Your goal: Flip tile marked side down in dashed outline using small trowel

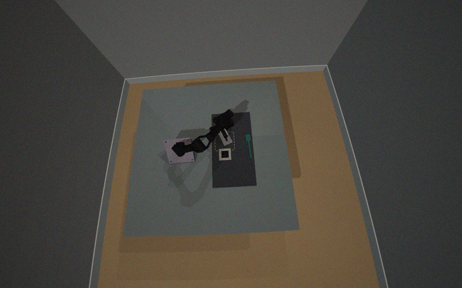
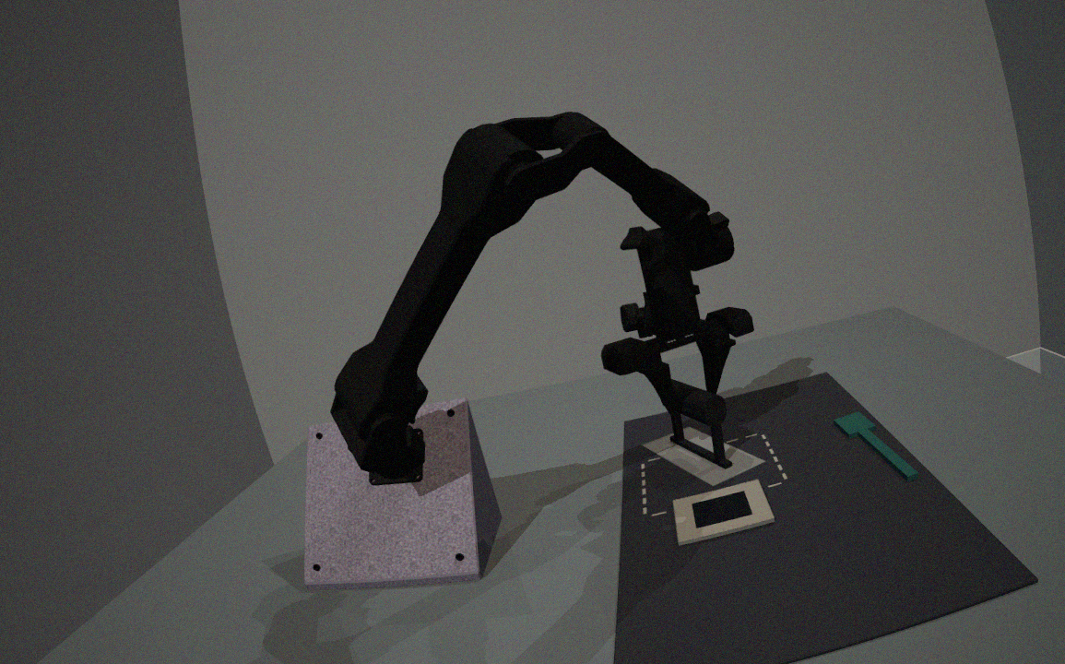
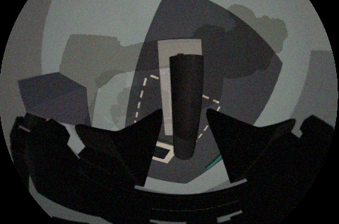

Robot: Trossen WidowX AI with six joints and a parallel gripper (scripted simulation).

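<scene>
Now: the trowel 30 mm below my gripper tip, 20 mm to the left of it and 10 mm behind it. Also, from my gripper tip: dark mat 120 mm to the right, 80 mm below, 70 mm ahead; teal t-shaped piece 210 mm ahead, 100 mm to the right, 60 mm below; tile 180 mm to the right, 60 mm below, 10 mm ahead.
</scene>
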